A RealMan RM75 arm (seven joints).
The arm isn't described. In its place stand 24 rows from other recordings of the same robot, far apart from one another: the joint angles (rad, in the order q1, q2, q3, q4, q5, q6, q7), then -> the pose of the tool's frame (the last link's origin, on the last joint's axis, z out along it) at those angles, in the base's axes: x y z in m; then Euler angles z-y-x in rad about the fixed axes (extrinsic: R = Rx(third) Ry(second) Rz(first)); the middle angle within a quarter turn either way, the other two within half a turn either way.
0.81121, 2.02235, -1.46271, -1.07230, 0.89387, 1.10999, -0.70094 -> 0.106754, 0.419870, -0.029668, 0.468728, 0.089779, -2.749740
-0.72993, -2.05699, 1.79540, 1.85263, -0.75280, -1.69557, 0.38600 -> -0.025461, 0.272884, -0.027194, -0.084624, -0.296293, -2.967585
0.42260, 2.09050, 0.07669, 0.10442, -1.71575, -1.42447, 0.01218 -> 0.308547, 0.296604, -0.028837, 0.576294, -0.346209, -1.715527
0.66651, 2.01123, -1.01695, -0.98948, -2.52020, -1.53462, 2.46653 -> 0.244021, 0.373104, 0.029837, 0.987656, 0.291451, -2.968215
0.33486, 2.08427, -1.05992, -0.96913, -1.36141, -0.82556, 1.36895 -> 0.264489, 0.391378, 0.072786, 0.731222, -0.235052, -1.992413
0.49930, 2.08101, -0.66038, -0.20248, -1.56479, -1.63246, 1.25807 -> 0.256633, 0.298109, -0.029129, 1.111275, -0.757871, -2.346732
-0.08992, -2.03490, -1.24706, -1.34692, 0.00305, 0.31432, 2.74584 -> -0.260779, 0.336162, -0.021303, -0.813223, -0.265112, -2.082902
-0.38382, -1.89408, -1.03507, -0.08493, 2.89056, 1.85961, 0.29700 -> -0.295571, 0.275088, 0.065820, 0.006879, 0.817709, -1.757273
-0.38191, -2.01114, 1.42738, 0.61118, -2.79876, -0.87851, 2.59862 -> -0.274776, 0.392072, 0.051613, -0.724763, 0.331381, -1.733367
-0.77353, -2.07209, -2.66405, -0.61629, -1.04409, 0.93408, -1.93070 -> -0.253215, 0.450778, 0.041132, -1.128465, 0.090482, -2.236141
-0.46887, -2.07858, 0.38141, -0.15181, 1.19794, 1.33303, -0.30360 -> -0.320978, 0.303827, -0.036403, -0.888123, 0.230879, -1.755410
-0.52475, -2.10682, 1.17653, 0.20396, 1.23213, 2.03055, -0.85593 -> -0.196425, 0.244092, -0.031859, -0.212343, 1.207836, -3.002691
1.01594, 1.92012, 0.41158, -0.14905, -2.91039, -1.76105, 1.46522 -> 0.148340, 0.378452, 0.002364, 0.540617, -0.738490, -3.081429
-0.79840, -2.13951, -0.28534, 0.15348, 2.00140, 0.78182, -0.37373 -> -0.285438, 0.417363, -0.040391, -0.555342, 0.035924, -1.979669
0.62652, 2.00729, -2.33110, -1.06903, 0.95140, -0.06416, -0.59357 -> 0.101558, 0.359603, -0.128005, 0.208837, -0.273170, -2.403681
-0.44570, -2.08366, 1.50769, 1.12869, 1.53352, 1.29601, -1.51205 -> -0.124962, 0.320829, -0.043060, -0.067658, 0.512310, -3.002011
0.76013, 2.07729, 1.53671, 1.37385, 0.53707, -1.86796, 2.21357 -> 0.134388, 0.319497, -0.021682, 0.108161, 0.678572, 3.085136
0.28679, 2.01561, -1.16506, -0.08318, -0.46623, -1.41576, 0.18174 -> 0.367337, 0.274458, 0.034260, 0.564094, -0.237038, -1.658454
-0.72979, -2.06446, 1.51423, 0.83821, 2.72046, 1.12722, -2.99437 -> -0.245278, 0.387787, -0.049399, -1.001409, -0.639045, -2.824261
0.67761, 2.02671, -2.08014, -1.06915, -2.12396, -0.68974, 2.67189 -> 0.132449, 0.347331, -0.133010, 0.483034, 0.099601, -2.815292
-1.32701, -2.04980, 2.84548, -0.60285, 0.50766, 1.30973, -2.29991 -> -0.189380, 0.445030, 0.013340, -1.074440, -0.362761, -2.893688
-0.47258, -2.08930, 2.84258, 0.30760, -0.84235, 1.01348, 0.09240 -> -0.270792, 0.290625, -0.122262, -0.305891, 0.329809, -2.234529
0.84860, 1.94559, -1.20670, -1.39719, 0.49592, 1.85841, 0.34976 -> 0.127061, 0.385492, 0.083418, 1.476233, 0.543572, -2.867107
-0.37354, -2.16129, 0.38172, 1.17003, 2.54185, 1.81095, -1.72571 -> -0.331556, 0.255365, 0.066197, -0.854497, -0.024131, -2.791235
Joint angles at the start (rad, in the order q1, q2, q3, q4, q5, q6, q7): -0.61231, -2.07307, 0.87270, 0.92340, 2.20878, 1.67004, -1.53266
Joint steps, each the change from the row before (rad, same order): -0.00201, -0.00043, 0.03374, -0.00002, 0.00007, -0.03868, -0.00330; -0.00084, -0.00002, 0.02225, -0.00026, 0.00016, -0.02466, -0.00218; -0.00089, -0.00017, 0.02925, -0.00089, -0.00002, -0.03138, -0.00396; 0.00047, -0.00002, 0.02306, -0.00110, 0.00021, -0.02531, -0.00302; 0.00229, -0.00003, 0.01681, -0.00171, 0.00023, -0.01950, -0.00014; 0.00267, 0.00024, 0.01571, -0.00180, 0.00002, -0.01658, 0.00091; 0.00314, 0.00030, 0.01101, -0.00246, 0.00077, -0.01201, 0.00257; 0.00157, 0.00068, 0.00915, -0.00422, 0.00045, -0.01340, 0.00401; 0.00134, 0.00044, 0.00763, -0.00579, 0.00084, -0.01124, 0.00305; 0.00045, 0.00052, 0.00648, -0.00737, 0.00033, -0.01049, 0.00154; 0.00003, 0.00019, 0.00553, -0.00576, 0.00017, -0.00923, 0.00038; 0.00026, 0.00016, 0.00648, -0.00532, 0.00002, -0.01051, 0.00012; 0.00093, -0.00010, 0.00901, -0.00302, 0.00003, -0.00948, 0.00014
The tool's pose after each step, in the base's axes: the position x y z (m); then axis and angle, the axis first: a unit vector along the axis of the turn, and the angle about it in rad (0 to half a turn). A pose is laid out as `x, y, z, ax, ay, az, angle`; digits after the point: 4 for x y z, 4 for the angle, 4 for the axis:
-0.2193, 0.3468, 0.0050, -0.9914, -0.1086, -0.0735, 3.0381
-0.2189, 0.3489, 0.0021, -0.9923, -0.1052, -0.0657, 3.0295
-0.2184, 0.3514, -0.0017, -0.9933, -0.1013, -0.0559, 3.0196
-0.2185, 0.3531, -0.0047, -0.9940, -0.0987, -0.0481, 3.0111
-0.2194, 0.3539, -0.0071, -0.9944, -0.0970, -0.0422, 3.0043
-0.2205, 0.3544, -0.0092, -0.9948, -0.0951, -0.0369, 2.9995
-0.2220, 0.3543, -0.0108, -0.9950, -0.0939, -0.0326, 2.9963
-0.2234, 0.3547, -0.0122, -0.9953, -0.0923, -0.0288, 2.9914
-0.2250, 0.3548, -0.0138, -0.9954, -0.0920, -0.0256, 2.9888
-0.2264, 0.3549, -0.0154, -0.9954, -0.0928, -0.0230, 2.9871
-0.2274, 0.3551, -0.0168, -0.9954, -0.0936, -0.0209, 2.9852
-0.2284, 0.3554, -0.0182, -0.9954, -0.0943, -0.0185, 2.9824
-0.2292, 0.3554, -0.0198, -0.9955, -0.0937, -0.0156, 2.9810

